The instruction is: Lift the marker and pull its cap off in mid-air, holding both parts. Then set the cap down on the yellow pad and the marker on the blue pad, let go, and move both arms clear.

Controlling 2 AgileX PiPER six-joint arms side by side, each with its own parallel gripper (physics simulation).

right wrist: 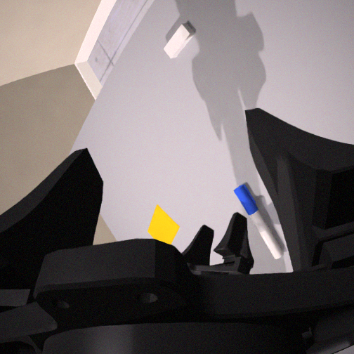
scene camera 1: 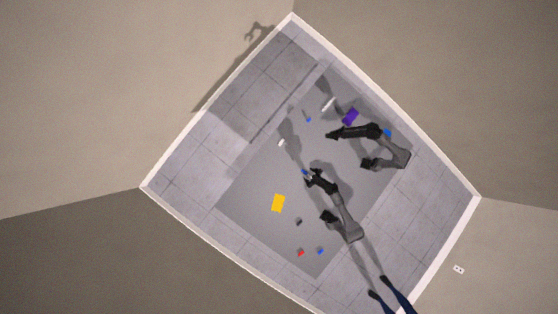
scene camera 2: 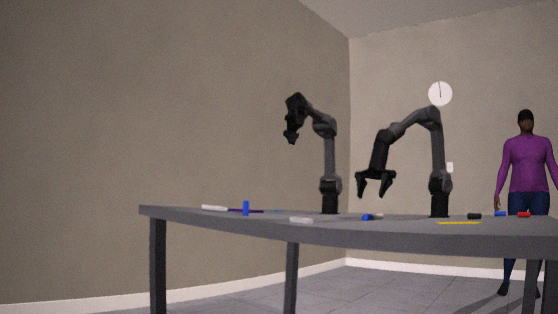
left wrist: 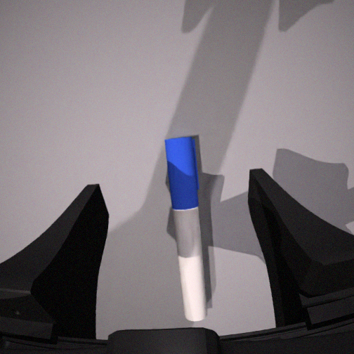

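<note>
The marker [scene camera 1: 304,172] [scene camera 2: 368,217] [left wrist: 184,185] [right wrist: 267,236], with a blue cap on a white body, lies flat on the table. My left gripper [scene camera 1: 310,178] [scene camera 2: 371,196] [left wrist: 175,193] [right wrist: 223,221] is open above it, pointing down, with the marker between its spread fingers in the left wrist view but below them. My right gripper [scene camera 1: 327,135] [scene camera 2: 291,142] [right wrist: 168,147] is open and empty, high over the table. The yellow pad [scene camera 1: 278,203] [scene camera 2: 459,223] [right wrist: 163,226] lies flat. The blue pad [scene camera 1: 387,132] [scene camera 2: 280,211] lies near the right arm's base, partly covered by the arm in scene camera 1.
A purple pad [scene camera 1: 350,116], a long white object [scene camera 1: 328,104] [scene camera 2: 214,207] and an upright blue cylinder [scene camera 1: 308,119] [scene camera 2: 245,208] are beyond the right arm. A white block [scene camera 1: 281,142] [scene camera 2: 301,220] [right wrist: 179,41] lies past the marker. Black [scene camera 1: 298,221], red [scene camera 1: 301,252] and blue [scene camera 1: 320,251] pieces lie beyond the yellow pad.
</note>
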